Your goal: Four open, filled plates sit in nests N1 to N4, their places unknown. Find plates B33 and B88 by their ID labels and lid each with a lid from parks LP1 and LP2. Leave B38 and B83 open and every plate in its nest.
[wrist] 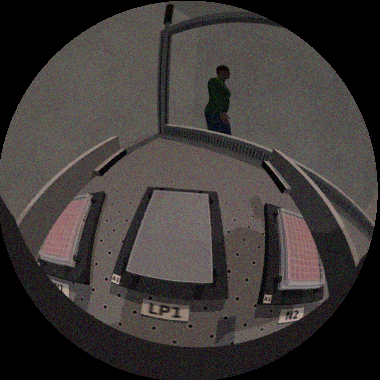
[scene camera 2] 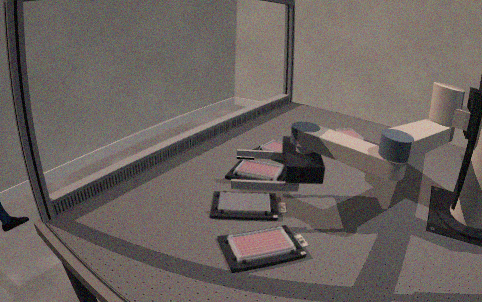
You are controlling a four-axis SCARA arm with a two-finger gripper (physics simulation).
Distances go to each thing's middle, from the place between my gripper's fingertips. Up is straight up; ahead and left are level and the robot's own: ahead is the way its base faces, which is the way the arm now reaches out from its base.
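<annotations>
Where is my hand with respect to the park LP1 (scene camera 2: 214, 214)? My hand is 3 cm past the park LP1 and 10 cm above it. Counting from my hand, I find the nest N1 (scene camera 2: 235, 267) 16 cm behind, 13 cm to the left and 10 cm below. The LP1 label (wrist: 149, 307) is 11 cm behind my hand, 5 cm to the right of it and 10 cm below it, whereas the nest N2 (wrist: 271, 248) lies 3 cm ahead of my hand, 17 cm to the right of it and 10 cm below it.
</annotations>
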